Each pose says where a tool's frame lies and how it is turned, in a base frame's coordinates. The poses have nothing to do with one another.
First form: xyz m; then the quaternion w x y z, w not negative.
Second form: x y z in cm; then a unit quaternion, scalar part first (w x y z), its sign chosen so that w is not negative. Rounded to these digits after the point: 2 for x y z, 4 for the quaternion.
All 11 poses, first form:
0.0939 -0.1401 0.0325 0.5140 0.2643 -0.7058 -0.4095
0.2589 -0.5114 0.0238 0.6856 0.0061 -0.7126 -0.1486
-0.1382 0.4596 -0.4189 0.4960 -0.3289 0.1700 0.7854
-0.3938 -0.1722 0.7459 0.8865 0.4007 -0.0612 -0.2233
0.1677 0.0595 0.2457 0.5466 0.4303 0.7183 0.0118
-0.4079 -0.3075 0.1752 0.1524 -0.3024 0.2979 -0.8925
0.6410 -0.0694 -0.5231 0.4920 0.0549 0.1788 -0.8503
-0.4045 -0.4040 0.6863 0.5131 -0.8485 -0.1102 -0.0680
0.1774 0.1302 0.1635 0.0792 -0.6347 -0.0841 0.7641
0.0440 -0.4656 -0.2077 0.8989 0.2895 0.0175 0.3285
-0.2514 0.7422 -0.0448 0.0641 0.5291 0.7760 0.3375
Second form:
9.39 -14.01 3.25 0.5140 0.2643 -0.7058 -0.4095
25.89 -51.14 2.38 0.6856 0.0061 -0.7126 -0.1486
-13.82 45.96 -41.89 0.4960 -0.3289 0.1700 0.7854
-39.38 -17.22 74.59 0.8865 0.4007 -0.0612 -0.2233
16.77 5.95 24.57 0.5466 0.4303 0.7183 0.0118
-40.79 -30.75 17.52 0.1524 -0.3024 0.2979 -0.8925
64.10 -6.94 -52.31 0.4920 0.0549 0.1788 -0.8503
-40.45 -40.40 68.63 0.5131 -0.8485 -0.1102 -0.0680
17.74 13.02 16.35 0.0792 -0.6347 -0.0841 0.7641
4.40 -46.56 -20.77 0.8989 0.2895 0.0175 0.3285
-25.14 74.22 -4.48 0.0641 0.5291 0.7760 0.3375

